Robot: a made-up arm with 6 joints. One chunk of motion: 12 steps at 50 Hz.
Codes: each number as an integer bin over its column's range. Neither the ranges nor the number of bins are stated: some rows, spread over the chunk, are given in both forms.
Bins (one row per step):
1: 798 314 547 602 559 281
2: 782 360 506 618 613 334
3: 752 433 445 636 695 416
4: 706 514 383 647 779 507
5: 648 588 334 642 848 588
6: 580 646 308 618 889 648
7: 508 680 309 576 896 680
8: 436 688 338 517 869 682
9: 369 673 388 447 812 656
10: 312 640 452 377 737 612
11: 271 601 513 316 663 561
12: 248 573 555 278 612 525
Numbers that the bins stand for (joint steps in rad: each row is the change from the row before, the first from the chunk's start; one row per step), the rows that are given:
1: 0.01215 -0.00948 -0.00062 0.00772 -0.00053 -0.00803
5: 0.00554 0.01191 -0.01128 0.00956 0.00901 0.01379
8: -0.00380 0.01972 -0.01108 0.00381 0.00971 0.02047
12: -0.01208 0.01074 -0.00022 -0.00720 0.00122 0.00931
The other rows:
2: 0.01144 -0.00589 -0.00267 0.00846 0.00125 -0.00426
3: 0.01012 -0.00019 -0.00573 0.00929 0.00396 0.00157
4: 0.00810 0.00613 -0.00883 0.00979 0.00673 0.00803
6: 0.00255 0.01644 -0.01258 0.00846 0.01037 0.01805
7: -0.00063 0.01909 -0.01253 0.00652 0.01060 0.02033
9: -0.00675 0.01855 -0.00858 0.00058 0.00782 0.01862
10: -0.00926 0.01597 -0.00538 -0.00264 0.00535 0.01550
11: -0.01106 0.01292 -0.00232 -0.00545 0.00290 0.01187

